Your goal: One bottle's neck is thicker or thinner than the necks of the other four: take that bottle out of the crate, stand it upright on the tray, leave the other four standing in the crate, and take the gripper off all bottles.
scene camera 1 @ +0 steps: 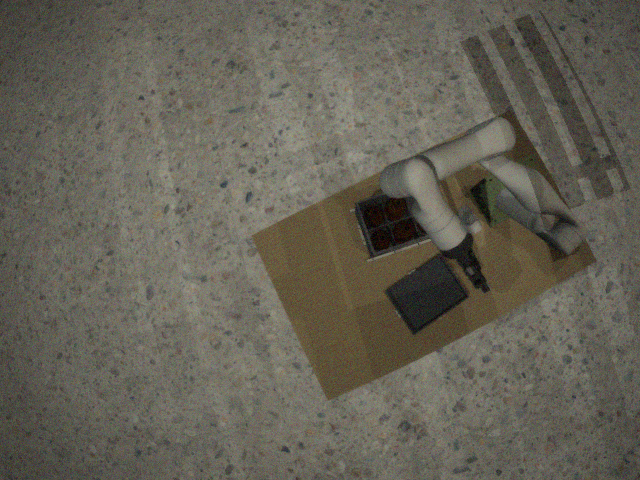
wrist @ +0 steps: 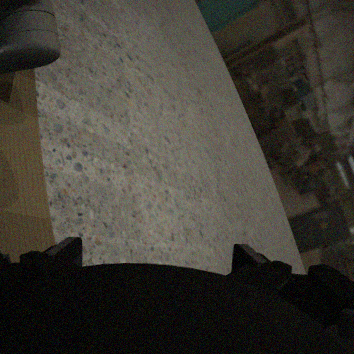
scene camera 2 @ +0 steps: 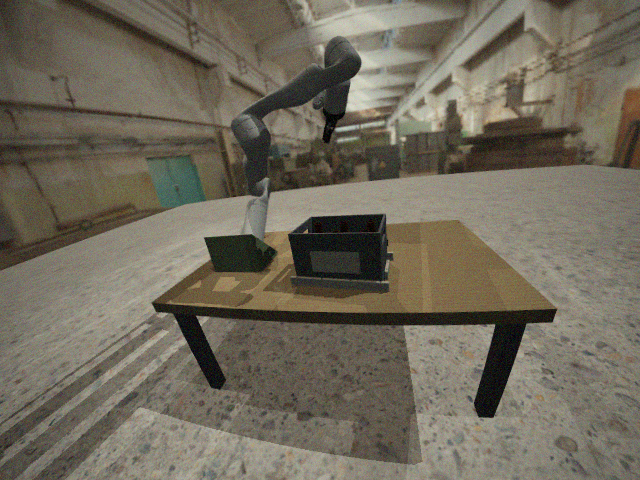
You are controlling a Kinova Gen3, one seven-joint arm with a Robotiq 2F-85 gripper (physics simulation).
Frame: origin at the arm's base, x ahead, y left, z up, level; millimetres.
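Seen in the pictures: gripper, fingertip midpoint: (scene camera 1: 481, 277) (wrist: 156, 258) (scene camera 2: 330, 132); arm's base, origin of the base link: (scene camera 1: 505, 198) (scene camera 2: 251, 245).
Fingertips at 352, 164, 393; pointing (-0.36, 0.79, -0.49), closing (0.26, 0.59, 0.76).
Offsets run from my fingertips to a thing's middle, as dx, dy, dz. "spot": to the spot under its first point. Level surfaces: height alone.
The dark crate {+50, -241, -379} (scene camera 1: 365, 238) (scene camera 2: 338, 255) stands on the table, its compartments holding dark reddish-brown bottles. Four bottles show in scene camera 1, one of them the front left bottle {+144, -200, -381} (scene camera 1: 381, 240); the arm hides the crate's right part. In scene camera 2 several bottle tops {spot: +59, -211, -313} (scene camera 2: 344, 226) show dimly inside the crate; neck widths are too small to compare. The dark flat tray {spot: +49, +48, -461} (scene camera 1: 427, 294) lies beside the crate and bears no bottle; the crate hides it in scene camera 2. My gripper (scene camera 1: 484, 290) (scene camera 2: 326, 140) (wrist: 156, 258) is open and empty, high above the table, to the right of the tray in scene camera 1.
A green wedge-shaped block (scene camera 1: 495, 201) (scene camera 2: 237, 253) stands on the wooden table {dz -467} (scene camera 1: 310, 279) (scene camera 2: 454, 268) near the arm's base. Light grey strips {spot: +51, -345, -448} (scene camera 2: 338, 283) run along the crate's foot. The arm's elbow hangs over the crate's right part in scene camera 1.
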